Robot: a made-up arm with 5 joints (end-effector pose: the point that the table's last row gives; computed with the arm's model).
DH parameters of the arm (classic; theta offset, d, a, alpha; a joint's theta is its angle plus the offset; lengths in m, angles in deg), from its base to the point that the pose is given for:
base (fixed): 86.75 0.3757 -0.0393 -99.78
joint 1: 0 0.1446 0.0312 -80.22
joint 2: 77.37 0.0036 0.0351 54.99
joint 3: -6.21 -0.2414 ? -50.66
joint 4: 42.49 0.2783 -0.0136 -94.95
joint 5: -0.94 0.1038 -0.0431 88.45
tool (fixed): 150.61 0.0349 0 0
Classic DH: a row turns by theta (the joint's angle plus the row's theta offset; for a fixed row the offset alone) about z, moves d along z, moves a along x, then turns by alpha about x.
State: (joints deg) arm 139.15 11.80 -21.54 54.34 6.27
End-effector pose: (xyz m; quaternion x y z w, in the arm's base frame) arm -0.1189 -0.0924 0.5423 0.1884 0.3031 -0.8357 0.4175
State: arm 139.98 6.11 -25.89 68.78 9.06
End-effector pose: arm -0.0840 -0.1198 0.5192 0.1934 0.3017 -0.8080 0.4677
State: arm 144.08 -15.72 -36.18 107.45 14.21
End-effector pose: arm -0.0184 -0.2020 0.4226 0.2637 0.3117 -0.7472 0.5244
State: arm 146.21 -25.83 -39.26 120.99 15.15
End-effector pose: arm -0.0150 -0.2338 0.3793 0.3071 0.3098 -0.7368 0.5165
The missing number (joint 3, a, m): 0.058
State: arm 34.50 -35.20 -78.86 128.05 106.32
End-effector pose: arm 0.0035 0.0971 0.2258 0.3849 0.6412 -0.4340 0.5025
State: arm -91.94 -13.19 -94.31 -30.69 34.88
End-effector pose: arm 0.1722 -0.1097 0.5342 0.1841 0.0279 0.3561 0.9157
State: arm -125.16 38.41 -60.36 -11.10 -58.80
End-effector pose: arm 0.0023 0.1454 0.2229 -0.2564 0.3683 0.8854 0.1211
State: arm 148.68 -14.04 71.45 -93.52 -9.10
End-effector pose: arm -0.2523 0.1635 0.5516 -0.4150 -0.4227 0.5518 0.5870
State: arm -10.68 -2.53 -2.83 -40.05 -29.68
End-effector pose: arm -0.0141 -0.2239 0.1654 0.3995 -0.8978 -0.0855 0.1643
